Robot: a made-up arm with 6 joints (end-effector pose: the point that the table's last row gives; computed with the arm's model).
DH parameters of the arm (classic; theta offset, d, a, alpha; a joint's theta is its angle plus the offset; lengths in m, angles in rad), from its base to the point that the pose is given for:
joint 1: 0 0.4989 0 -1.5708
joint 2: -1.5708 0 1.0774 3.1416
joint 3: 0 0 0 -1.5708
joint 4: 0 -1.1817 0 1.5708
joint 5: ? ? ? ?
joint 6: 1.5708 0 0 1.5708
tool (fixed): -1.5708 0 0 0
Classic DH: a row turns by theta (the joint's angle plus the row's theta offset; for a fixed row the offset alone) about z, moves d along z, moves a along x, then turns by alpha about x.
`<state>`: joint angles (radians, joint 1 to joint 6).
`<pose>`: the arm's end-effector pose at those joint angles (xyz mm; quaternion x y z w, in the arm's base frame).
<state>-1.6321 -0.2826 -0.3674 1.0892 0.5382 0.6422</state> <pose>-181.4 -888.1 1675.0 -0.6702 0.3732 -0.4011 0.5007</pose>
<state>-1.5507 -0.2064 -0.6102 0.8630 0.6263 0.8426</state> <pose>-158.7 -950.9 1280.2 -0.6243 0.3650 -0.3676 0.5847</pose>
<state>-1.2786 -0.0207 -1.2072 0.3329 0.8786 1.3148</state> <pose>-102.5 -556.7 514.1 -0.5123 0.4217 -0.2648 0.6997</pose>
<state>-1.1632 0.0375 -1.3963 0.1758 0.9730 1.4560</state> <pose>-148.5 -335.5 411.4 -0.4955 0.4638 -0.2086 0.7042</pose>
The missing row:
joint 5: 0 0.2735 0 -1.5708
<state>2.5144 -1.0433 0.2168 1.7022 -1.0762 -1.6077</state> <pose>649.3 -514.9 2249.2 0.5965 0.0884 0.5004 0.6212</pose>
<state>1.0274 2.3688 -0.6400 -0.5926 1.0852 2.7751</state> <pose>-33.0 -493.4 -277.5 0.6854 -0.0704 -0.6149 0.3836</pose>
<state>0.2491 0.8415 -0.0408 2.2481 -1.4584 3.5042</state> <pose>1623.5 589.8 439.7 0.0321 -0.1777 -0.3247 0.9284</pose>
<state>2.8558 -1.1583 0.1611 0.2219 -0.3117 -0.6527</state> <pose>796.1 44.1 2090.4 0.5050 0.1366 0.8511 0.0442</pose>
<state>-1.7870 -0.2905 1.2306 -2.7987 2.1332 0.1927</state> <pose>285.5 99.1 2706.8 -0.4829 0.8171 0.2320 0.2130</pose>
